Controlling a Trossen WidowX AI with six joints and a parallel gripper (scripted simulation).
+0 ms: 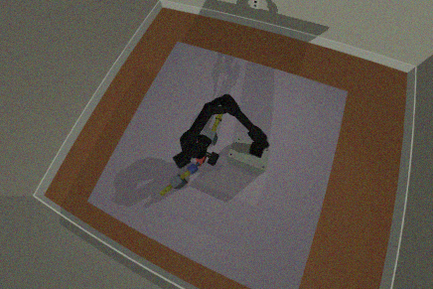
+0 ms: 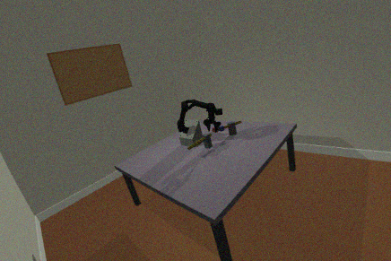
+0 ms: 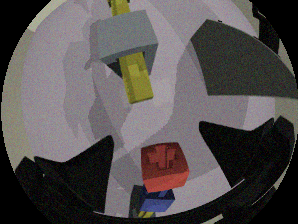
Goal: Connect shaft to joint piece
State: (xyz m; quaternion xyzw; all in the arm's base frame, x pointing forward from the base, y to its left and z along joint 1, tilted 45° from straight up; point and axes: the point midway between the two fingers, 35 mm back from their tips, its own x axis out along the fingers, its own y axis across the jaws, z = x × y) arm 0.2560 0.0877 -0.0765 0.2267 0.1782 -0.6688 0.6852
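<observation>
My gripper tip is 40 mm to the right of the red square joint piece.
</observation>
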